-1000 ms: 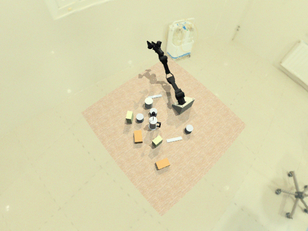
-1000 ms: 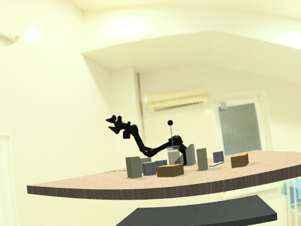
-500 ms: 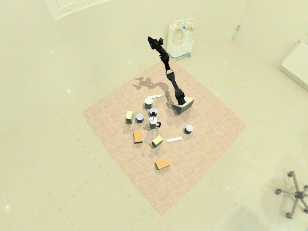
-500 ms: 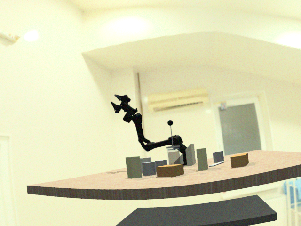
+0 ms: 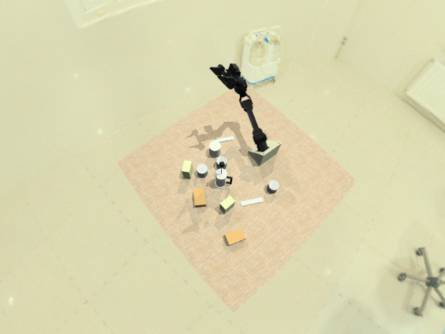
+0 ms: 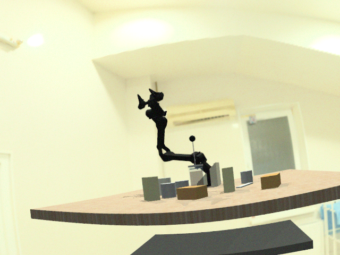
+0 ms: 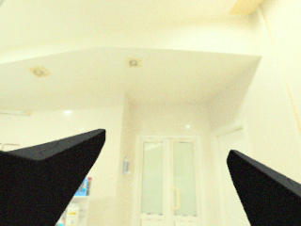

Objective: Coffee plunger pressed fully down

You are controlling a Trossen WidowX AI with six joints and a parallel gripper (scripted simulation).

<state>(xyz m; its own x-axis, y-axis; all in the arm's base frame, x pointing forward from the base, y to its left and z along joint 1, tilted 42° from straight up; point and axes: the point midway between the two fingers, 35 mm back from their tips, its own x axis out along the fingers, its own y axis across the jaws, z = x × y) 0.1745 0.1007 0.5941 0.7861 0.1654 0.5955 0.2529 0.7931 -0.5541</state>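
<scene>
Right now my gripper tip is 18 cm short of the coffee press, 31 cm to the right of it and 51 cm above it.
</scene>
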